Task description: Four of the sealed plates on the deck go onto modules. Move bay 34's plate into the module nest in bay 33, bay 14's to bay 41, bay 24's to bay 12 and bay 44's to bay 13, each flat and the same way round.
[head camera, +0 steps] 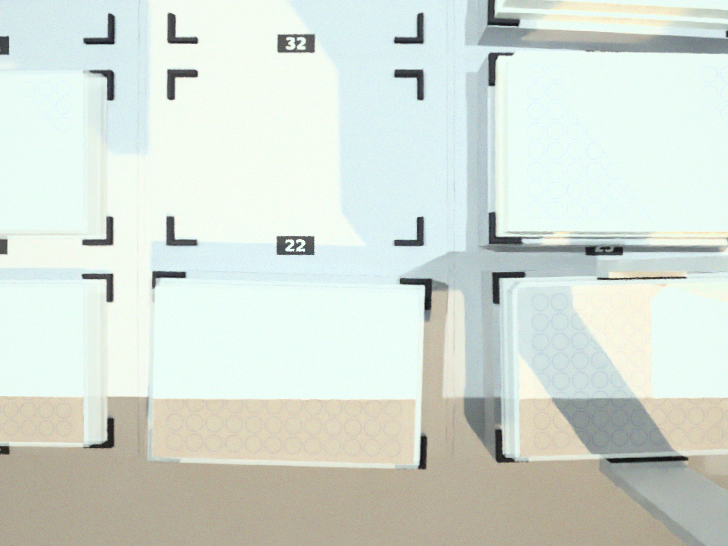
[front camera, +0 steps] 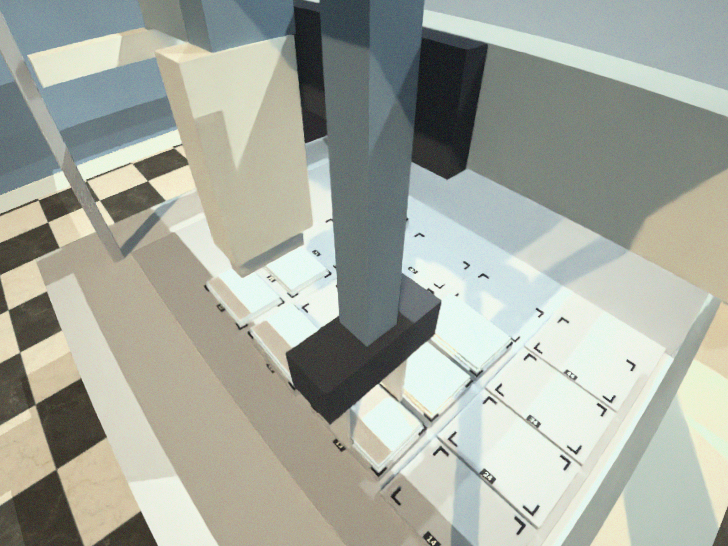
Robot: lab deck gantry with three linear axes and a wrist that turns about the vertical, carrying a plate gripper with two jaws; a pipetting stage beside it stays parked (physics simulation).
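Places are measured from the robot's base along level axes (x ahead, y right, z down), in metres.
Where they show: gripper, fingertip midpoint: [head camera: 635, 365] [front camera: 367, 414]; robot's base at its link origin: [front camera: 206, 287].
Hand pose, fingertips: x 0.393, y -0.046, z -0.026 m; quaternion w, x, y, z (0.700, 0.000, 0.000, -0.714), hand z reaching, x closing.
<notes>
Each offset is from my fingertips to the top centre of the thing. "spot": to the spot under its first point.
My gripper [front camera: 375, 405] is lowered over bay 13, its jaws at the two long sides of a sealed plate {dz -0.008, dx +0.001, dy +0.000 m} [front camera: 391, 429] [head camera: 614, 364] and looking shut on it. That plate lies level inside the corner marks of bay 13; part of it is cut off in the head view. The plate {dz -0.007, dx -0.165, dy +0.003 m} [front camera: 291, 324] [head camera: 282, 340] at bay 12 lies flat, turned very slightly. The plate {dz -0.007, dx -0.001, dy -0.209 m} [front camera: 473, 332] at bay 33 lies flat. Bay 14 {spot: dz +0.012, dx +0.142, dy -0.007 m} [front camera: 449, 493], bay 24 {spot: dz +0.012, dx +0.175, dy -0.092 m} [front camera: 511, 464], bay 34 {spot: dz +0.011, dx +0.172, dy -0.209 m} [front camera: 555, 405] and bay 44 {spot: dz +0.011, dx +0.186, dy -0.323 m} [front camera: 599, 364] hold no plate. Bay 41 is hidden in the front view.
Another plate {dz -0.007, dx -0.001, dy -0.104 m} [front camera: 438, 376] [head camera: 611, 146] stands at bay 23, close beside the gripped plate. Plates also lie at bay 11 {spot: dz +0.012, dx -0.324, dy +0.001 m} [front camera: 244, 290] [head camera: 41, 340] and bay 21 {spot: dz +0.012, dx -0.305, dy -0.100 m} [front camera: 296, 269] [head camera: 41, 152]. The cream pipetting stage [front camera: 252, 146] hangs over the far left of the deck.
</notes>
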